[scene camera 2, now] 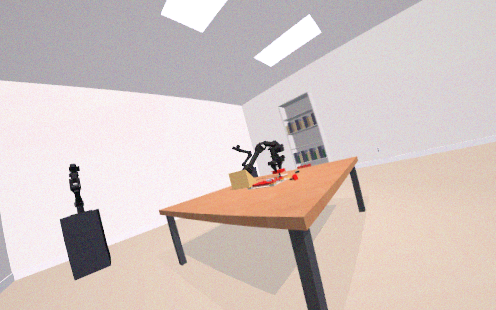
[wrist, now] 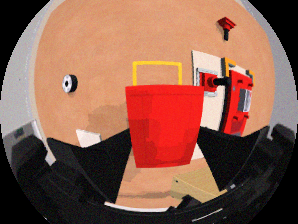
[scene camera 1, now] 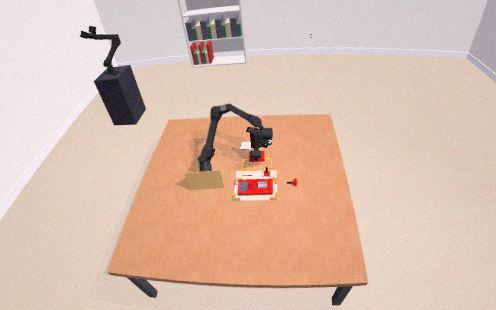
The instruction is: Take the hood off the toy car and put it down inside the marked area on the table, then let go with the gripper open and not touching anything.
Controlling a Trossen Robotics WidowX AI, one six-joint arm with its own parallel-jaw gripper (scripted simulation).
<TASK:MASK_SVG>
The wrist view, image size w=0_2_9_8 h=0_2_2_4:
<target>my gripper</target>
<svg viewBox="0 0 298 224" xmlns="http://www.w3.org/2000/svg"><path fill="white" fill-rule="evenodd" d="M294 129L283 127L283 124L274 125L271 140L267 137L270 125L245 137L229 135L200 125L197 144L204 153L202 156L212 171L218 190L221 192L233 184L235 186L229 192L222 193L212 200L170 212L138 212L105 205L105 202L116 204L118 189L132 148L130 128L88 148L47 137L49 151L56 159L52 165L45 161L48 151L43 140L31 133L31 136L25 136L25 139L16 145L11 145L11 168L25 196L37 212L47 218L49 224L249 224L261 212L281 183L293 153Z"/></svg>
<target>red hood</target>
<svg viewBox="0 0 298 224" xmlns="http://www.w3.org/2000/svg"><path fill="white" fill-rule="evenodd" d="M204 87L172 84L126 85L125 93L126 104L128 104L130 139L132 139L133 157L136 160L137 168L169 168L190 163L194 147L197 144L198 132L200 132L202 105L204 105Z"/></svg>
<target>red toy car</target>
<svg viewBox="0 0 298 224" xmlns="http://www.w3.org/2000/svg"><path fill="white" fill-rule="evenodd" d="M229 69L229 76L227 77L231 80L231 84L229 87L227 85L225 87L225 100L223 100L222 117L218 132L229 133L229 135L239 137L242 136L247 119L250 119L249 112L238 111L238 103L241 101L239 99L239 88L246 88L247 91L251 92L251 87L254 87L254 85L251 84L253 79L250 79L250 77Z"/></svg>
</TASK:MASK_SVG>
